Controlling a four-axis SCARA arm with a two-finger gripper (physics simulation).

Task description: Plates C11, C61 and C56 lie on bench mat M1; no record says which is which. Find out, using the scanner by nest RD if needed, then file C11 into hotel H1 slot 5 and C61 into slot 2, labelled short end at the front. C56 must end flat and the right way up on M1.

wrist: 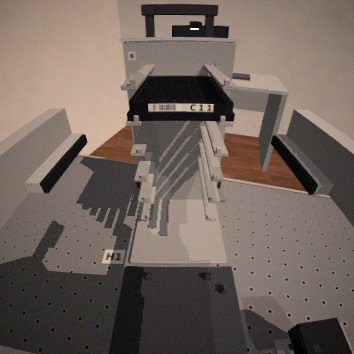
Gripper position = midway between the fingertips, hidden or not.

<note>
In view: the gripper (178, 123), a plate C11 (160, 97) and a dark nest RD (178, 303).
</note>
